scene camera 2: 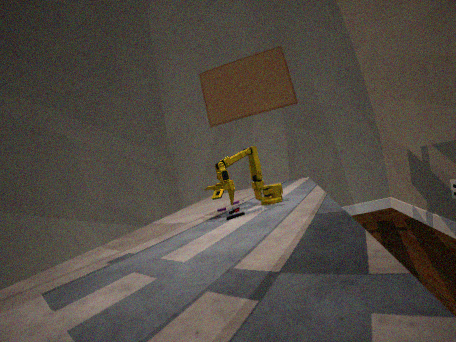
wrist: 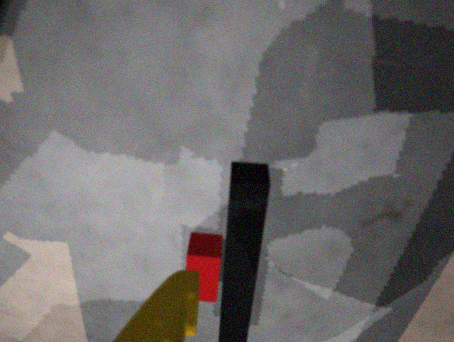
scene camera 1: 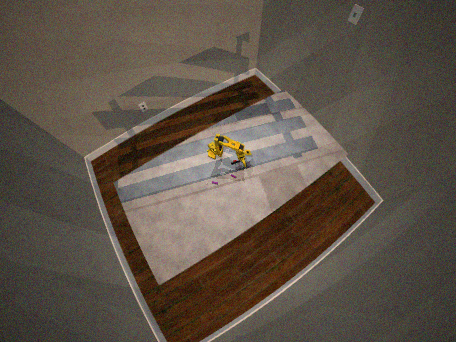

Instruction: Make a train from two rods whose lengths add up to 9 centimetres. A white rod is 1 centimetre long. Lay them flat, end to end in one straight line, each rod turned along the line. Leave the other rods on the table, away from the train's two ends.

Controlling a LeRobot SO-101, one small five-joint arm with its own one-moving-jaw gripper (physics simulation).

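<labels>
There is a short red rod [wrist: 204,250] in the scene, and I find it 0.11 m from the lens.
</labels>
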